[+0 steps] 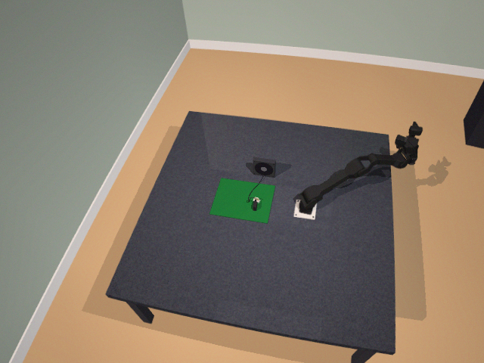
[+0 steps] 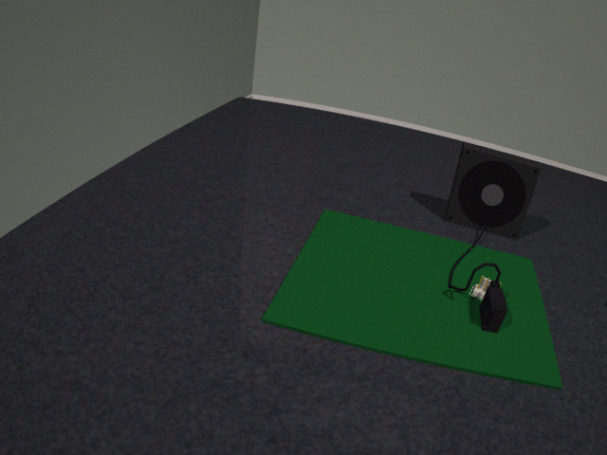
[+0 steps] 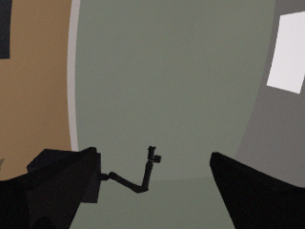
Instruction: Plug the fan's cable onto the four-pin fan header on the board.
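Right now the black plug is 700 mm ahead of my gripper tip, 580 mm to the left of it and 240 mm below it. Also, from my gripper tip: green board 780 mm ahead, 550 mm to the left, 270 mm below; white four-pin header 710 mm ahead, 530 mm to the left, 260 mm below; black fan 720 mm ahead, 350 mm to the left, 200 mm below.
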